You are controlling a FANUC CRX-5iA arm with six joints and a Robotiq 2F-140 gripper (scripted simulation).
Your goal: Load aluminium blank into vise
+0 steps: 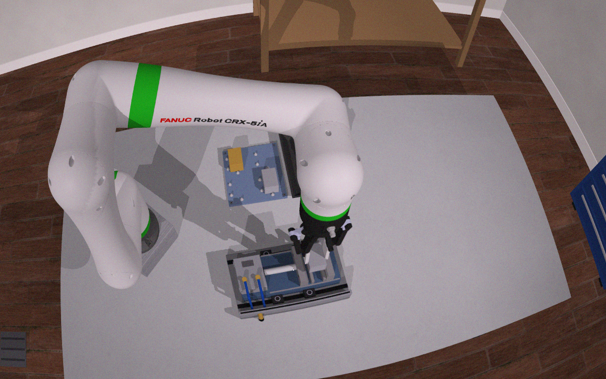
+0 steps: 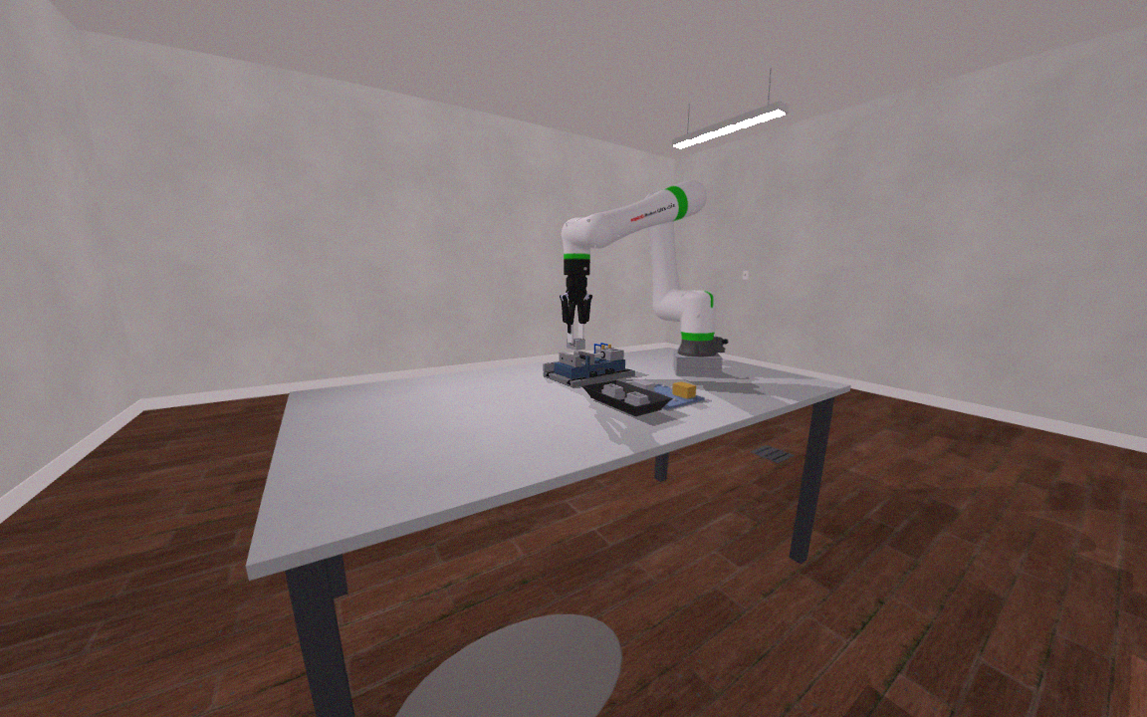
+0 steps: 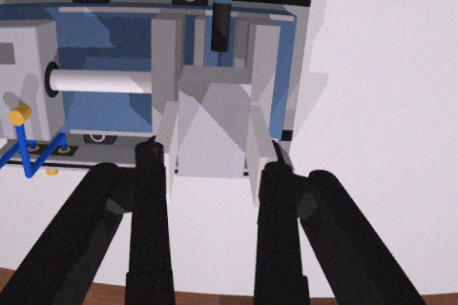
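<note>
The dark work stop rod lies 5 cm to the left of my hand and 8 cm below it. Also, from my hand: fixed jaw (3 cm ahead, 1 cm to the left, 9 cm below); white piston rod (9 cm behind, 1 cm to the right, 9 cm below); moving jaw (3 cm behind, 9 cm below).
</note>
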